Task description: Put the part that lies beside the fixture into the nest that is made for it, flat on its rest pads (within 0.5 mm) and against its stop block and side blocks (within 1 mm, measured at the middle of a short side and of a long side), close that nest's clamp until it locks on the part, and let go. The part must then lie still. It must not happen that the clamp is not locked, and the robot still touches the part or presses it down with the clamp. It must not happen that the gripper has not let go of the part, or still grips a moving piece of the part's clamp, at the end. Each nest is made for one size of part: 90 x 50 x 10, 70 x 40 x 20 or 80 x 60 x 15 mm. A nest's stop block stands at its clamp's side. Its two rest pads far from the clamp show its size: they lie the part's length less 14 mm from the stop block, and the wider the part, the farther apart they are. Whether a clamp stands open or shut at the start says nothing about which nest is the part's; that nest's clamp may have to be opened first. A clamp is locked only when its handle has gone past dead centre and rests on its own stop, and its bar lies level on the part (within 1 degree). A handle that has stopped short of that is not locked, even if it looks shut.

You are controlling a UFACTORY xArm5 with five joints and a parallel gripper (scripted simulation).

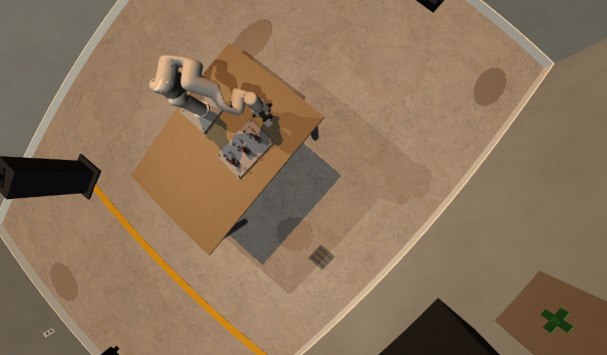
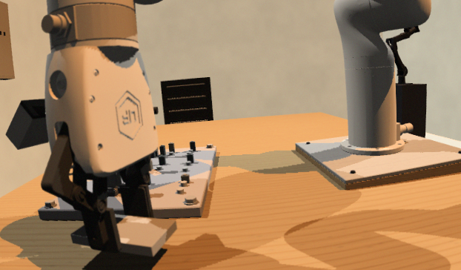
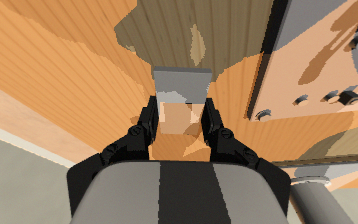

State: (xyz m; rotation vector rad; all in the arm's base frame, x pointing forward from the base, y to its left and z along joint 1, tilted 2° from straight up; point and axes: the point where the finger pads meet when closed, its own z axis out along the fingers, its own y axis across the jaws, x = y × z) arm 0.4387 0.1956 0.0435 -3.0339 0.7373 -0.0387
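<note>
Now: hand 4 cm short of the clamp, 17 cm to the left of it and 1 cm below it. From my hand the other things lie so: fixture plate 1 cm behind, 27 cm to the right, 4 cm below; then flat tan part 2 cm below.
</note>
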